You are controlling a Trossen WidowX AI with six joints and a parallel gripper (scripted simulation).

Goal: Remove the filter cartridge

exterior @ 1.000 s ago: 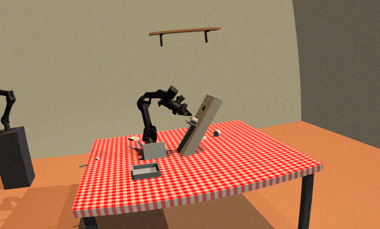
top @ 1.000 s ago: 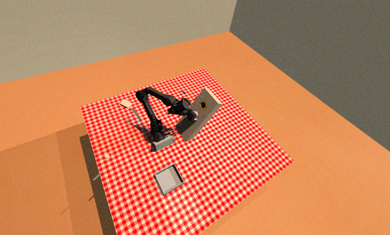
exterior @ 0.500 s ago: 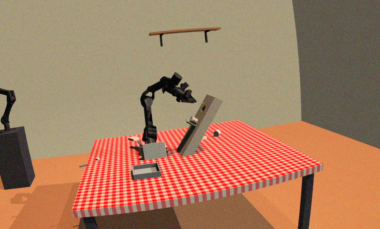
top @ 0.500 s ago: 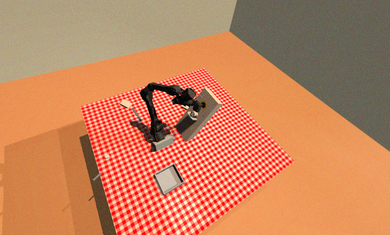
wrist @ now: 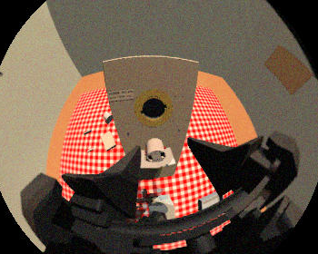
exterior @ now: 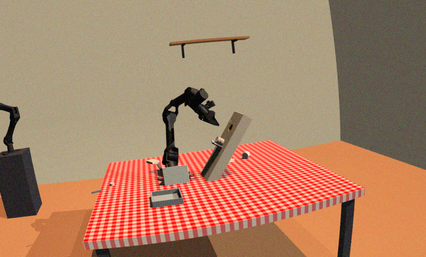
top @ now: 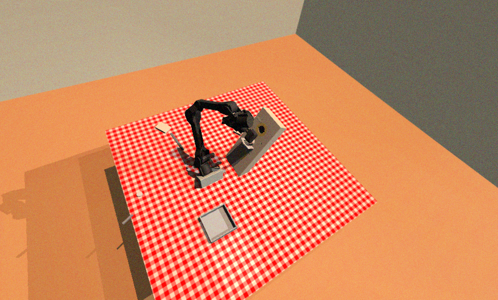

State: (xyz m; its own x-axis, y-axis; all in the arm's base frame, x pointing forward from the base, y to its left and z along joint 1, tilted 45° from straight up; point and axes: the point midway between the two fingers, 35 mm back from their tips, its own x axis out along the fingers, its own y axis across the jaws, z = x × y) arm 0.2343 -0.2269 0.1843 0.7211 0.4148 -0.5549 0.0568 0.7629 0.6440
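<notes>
My gripper tip is 10 mm to the right of the round filter cartridge and 90 mm above it. Also, from my gripper tip: grey tray (380 mm behind, 240 mm to the right, 280 mm below); service panel (40 mm ahead, 110 mm below).
</notes>
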